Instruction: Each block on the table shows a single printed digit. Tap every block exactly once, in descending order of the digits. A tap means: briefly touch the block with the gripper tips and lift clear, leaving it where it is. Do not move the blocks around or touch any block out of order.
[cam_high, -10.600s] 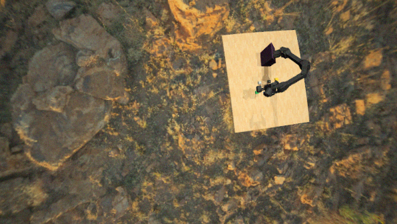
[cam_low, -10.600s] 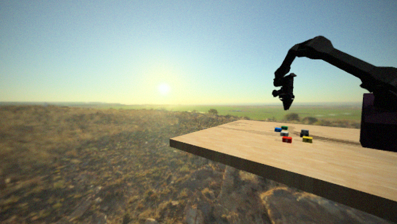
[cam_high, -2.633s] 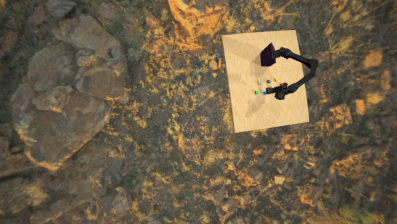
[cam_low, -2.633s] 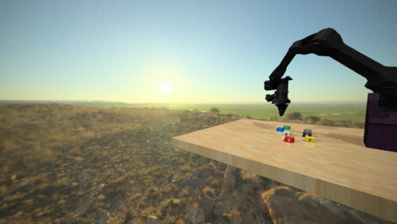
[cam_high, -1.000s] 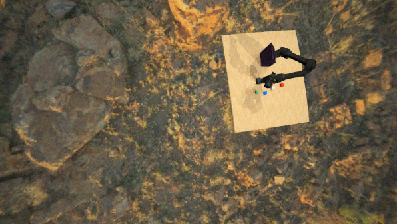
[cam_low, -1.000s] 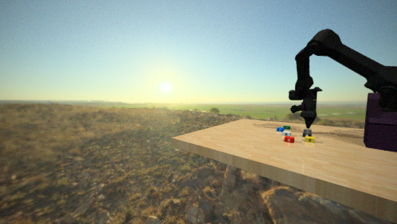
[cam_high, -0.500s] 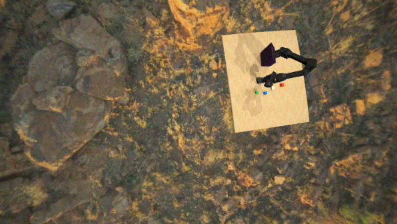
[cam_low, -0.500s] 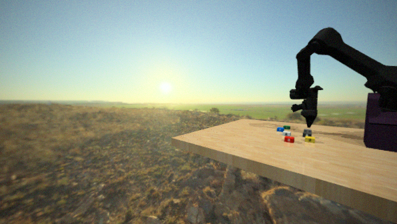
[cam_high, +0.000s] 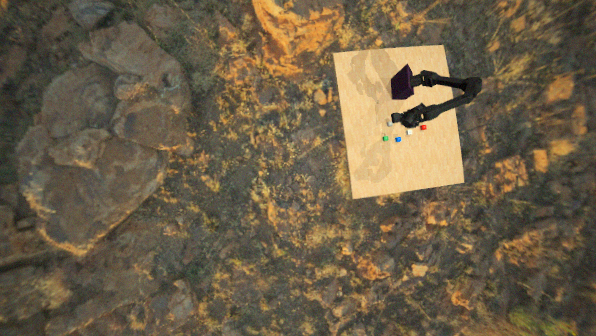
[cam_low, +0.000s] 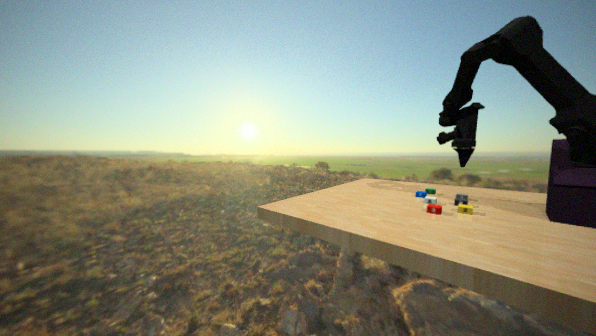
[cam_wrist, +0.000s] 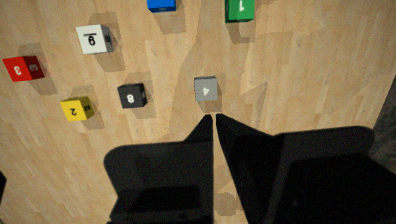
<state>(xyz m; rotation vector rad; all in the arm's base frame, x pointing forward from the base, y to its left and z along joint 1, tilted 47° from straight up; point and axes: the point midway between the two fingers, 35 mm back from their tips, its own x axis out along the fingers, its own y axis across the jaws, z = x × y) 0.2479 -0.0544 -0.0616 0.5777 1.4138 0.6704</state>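
My gripper tip is 3 cm short of the red block, 26 cm to the right of it and 11 cm above it. Also, from my gripper tip: blue block (11 cm ahead, 5 cm to the left, 11 cm below); green block (10 cm ahead, 4 cm to the right, 11 cm below); grey block (11 cm below).
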